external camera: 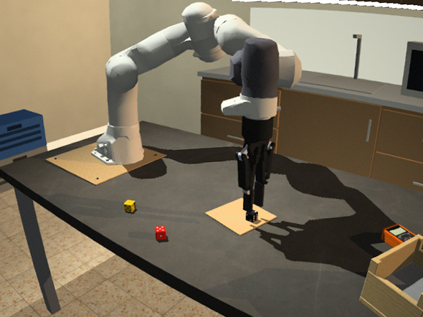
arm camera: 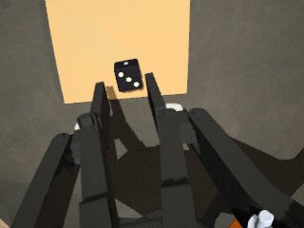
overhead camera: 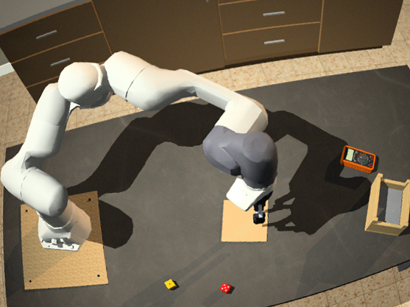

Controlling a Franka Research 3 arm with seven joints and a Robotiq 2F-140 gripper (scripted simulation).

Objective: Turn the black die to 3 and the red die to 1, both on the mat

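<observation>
Right now the black die is 60 mm below my hand. From my hand the other things lie so: yellow die 310 mm behind, 160 mm to the right, 60 mm below; tan mat 70 mm below, 40 mm behind, 10 mm to the left; red die 200 mm to the right, 140 mm behind, 60 mm below.
</observation>
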